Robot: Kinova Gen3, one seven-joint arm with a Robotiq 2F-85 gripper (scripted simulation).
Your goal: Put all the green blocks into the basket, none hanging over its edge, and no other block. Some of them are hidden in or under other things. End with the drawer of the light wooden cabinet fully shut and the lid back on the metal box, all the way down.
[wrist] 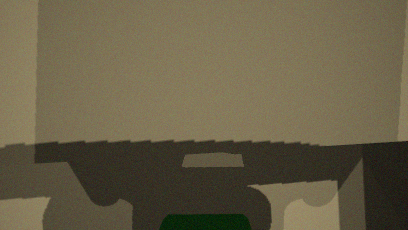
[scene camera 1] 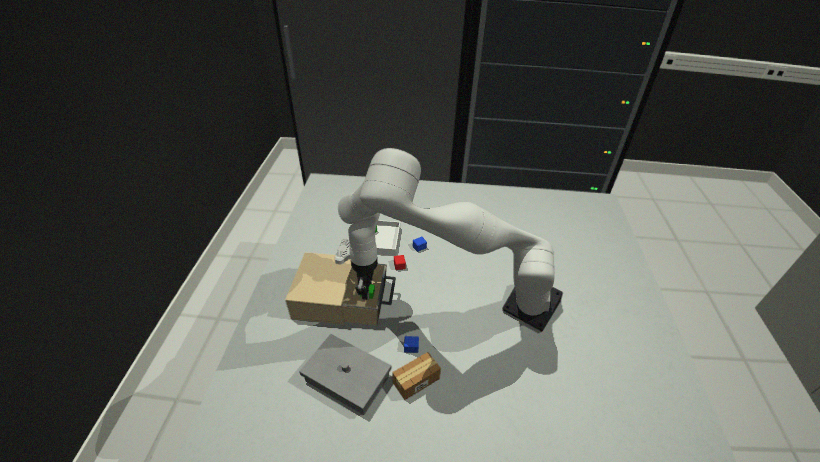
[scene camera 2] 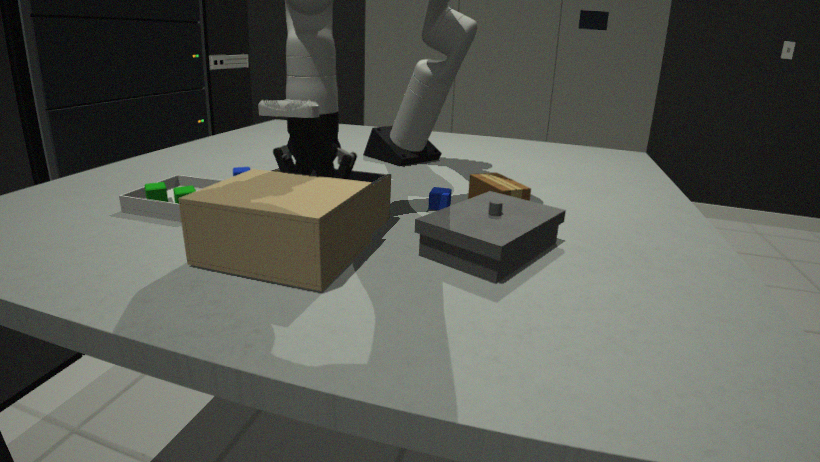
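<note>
Visible: a basket, a lid and a light wooden cabinet.
</note>
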